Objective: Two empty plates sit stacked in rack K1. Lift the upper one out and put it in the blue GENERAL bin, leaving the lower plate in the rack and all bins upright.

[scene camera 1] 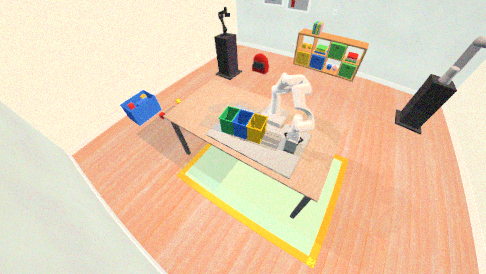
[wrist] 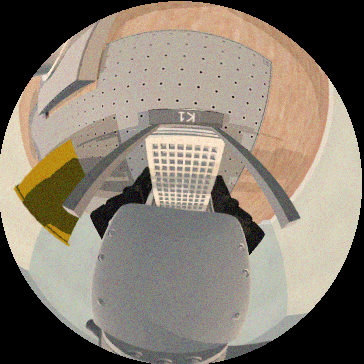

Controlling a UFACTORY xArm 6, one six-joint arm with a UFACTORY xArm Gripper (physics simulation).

Scene:
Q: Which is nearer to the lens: the pale plate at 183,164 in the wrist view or the yellow bin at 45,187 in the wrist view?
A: The pale plate.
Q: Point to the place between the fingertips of my gripper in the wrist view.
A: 182,179

